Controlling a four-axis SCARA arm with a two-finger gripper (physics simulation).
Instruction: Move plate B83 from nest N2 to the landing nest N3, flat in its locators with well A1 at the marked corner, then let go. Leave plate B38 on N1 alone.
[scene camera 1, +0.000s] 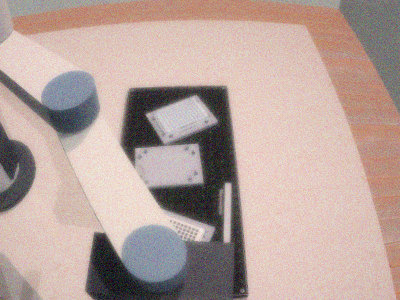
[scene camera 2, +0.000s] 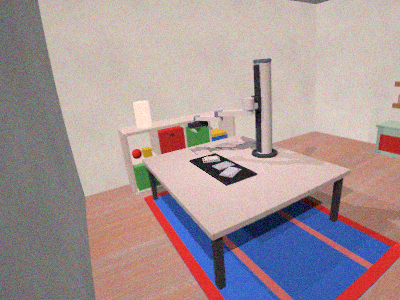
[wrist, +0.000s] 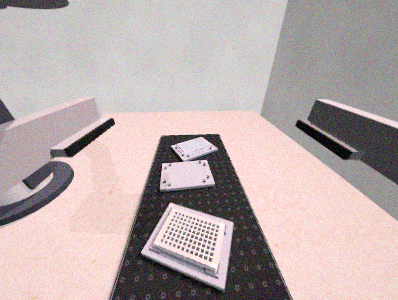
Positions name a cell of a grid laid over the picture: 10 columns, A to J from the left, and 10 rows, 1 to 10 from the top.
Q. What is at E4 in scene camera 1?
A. A white well plate.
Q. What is my gripper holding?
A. Nothing.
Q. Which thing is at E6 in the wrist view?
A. A flat nest with pegs.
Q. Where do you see my gripper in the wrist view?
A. At F4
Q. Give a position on a flat nest with pegs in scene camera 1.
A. E6
